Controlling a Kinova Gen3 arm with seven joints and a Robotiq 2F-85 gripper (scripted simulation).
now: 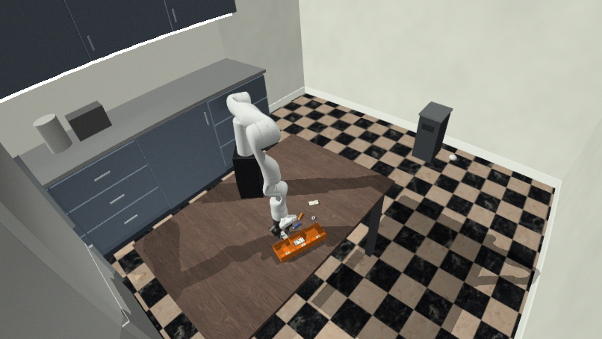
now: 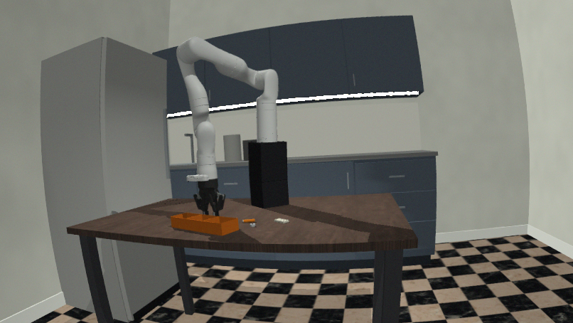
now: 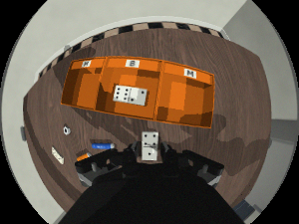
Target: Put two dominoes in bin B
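Right now the orange bin tray is 9 cm ahead of my hand and 3 cm to the left of it. The rest, counted from my hand: blue marker (8 cm to the left, 2 cm below, 1 cm behind); then small nut (18 cm to the left, 2 cm below, 1 cm ahead); then orange marker (14 cm to the left, 4 cm behind, 2 cm below).
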